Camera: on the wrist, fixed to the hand. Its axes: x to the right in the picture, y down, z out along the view.
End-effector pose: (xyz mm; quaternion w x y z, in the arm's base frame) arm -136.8 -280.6 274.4 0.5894 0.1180 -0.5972 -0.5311
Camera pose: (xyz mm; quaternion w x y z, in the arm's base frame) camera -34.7 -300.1 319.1 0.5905 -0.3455 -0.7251 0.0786
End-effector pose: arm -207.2 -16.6 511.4 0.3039 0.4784 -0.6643 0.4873
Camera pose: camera -287.8 62.0 523.3 0.3466 -0.0707 0.7742 -0.5248
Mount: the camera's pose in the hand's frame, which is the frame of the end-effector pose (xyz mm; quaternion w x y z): 12.5 76.1 -82.8 0.6985 0.1587 -0.2489 0.6518
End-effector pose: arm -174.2 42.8 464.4 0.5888 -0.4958 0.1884 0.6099
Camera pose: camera -209.1 -35.9 390.9 0.1393 0.0217 0.4050 0.9034
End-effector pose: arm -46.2 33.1 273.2 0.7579 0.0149 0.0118 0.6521
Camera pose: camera -122.6 57.4 193.4 0.1049 0.3007 -0.0866 0.9440
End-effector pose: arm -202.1 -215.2 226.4 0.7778 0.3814 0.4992 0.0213
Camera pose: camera -235.0 -108.8 246.2 0.5931 0.7205 -0.0901 0.3477
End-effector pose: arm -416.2 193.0 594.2 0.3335 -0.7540 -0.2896 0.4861
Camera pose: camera -326.4 137.8 553.0 0.0363 0.5416 -0.2833 -0.7906
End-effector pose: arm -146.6 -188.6 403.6 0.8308 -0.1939 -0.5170 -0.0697
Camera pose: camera -47.9 -150.5 363.3 0.5279 -0.3579 -0.4526 0.6232
